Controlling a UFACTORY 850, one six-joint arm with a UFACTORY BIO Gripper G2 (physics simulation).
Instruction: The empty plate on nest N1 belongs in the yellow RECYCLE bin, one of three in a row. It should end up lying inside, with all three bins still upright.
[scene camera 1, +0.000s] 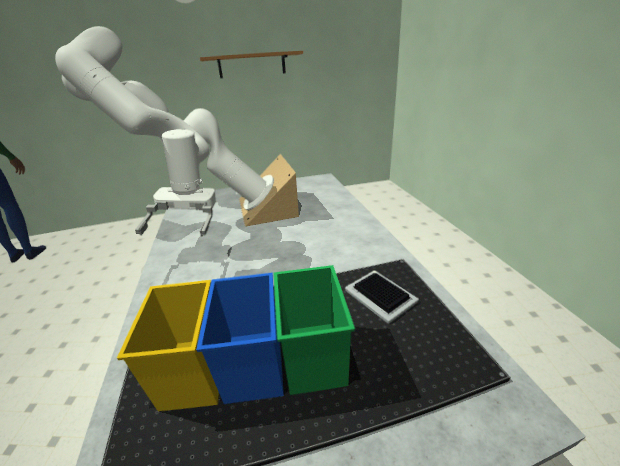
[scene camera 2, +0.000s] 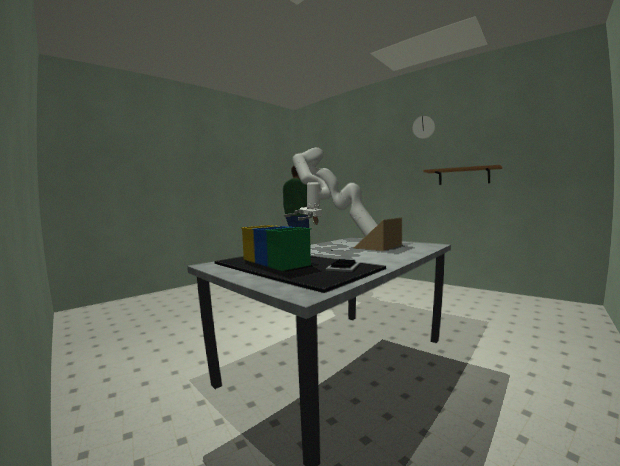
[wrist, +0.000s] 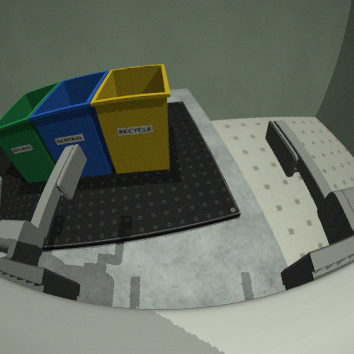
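Observation:
A black gridded plate (scene camera 1: 381, 291) (scene camera 2: 344, 263) lies flat on a white nest (scene camera 1: 389, 316) beside the green bin; no N1 label is readable. The yellow RECYCLE bin (scene camera 1: 175, 378) (scene camera 2: 248, 245) (wrist: 135, 150) stands upright at the end of the row, farthest from the plate. Its visible interior is empty; part of its floor is hidden. My gripper (scene camera 1: 172, 230) (scene camera 2: 292, 216) (wrist: 177, 152) is wide open and empty, pointing down. It is above the table's edge on the yellow bin's side, between the arm base and the bins, well away from the plate. The plate does not show in the wrist view.
The blue GENERAL bin (scene camera 1: 245, 370) (wrist: 97, 150) and green bin (scene camera 1: 318, 363) (scene camera 2: 288, 250) (wrist: 22, 165) stand upright beside the yellow one on a black perforated mat (scene camera 1: 451, 360) (wrist: 200, 190). A wooden wedge (scene camera 1: 283, 202) (scene camera 2: 392, 234) carries the arm. A person (scene camera 1: 12, 215) (scene camera 2: 295, 195) stands beyond the table.

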